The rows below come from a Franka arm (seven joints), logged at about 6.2 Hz.
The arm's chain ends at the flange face. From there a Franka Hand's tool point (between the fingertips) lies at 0.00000 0.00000 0.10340 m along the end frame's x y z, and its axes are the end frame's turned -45 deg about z.
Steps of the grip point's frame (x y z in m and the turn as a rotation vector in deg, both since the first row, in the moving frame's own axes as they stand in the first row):
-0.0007 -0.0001 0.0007 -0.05 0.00 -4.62
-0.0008 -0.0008 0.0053 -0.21 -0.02 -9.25
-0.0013 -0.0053 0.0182 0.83 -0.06 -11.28
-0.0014 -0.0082 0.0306 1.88 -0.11 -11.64
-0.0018 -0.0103 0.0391 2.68 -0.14 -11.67
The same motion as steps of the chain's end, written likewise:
-0.0006 0.0004 0.0007 -0.04 0.04 -4.62
-0.0014 -0.0003 0.0053 -0.16 0.13 -9.25
-0.0034 -0.0020 0.0182 0.54 -0.63 -11.28
-0.0040 -0.0028 0.0307 1.25 -1.41 -11.64
-0.0047 -0.0032 0.0392 1.80 -1.99 -11.67

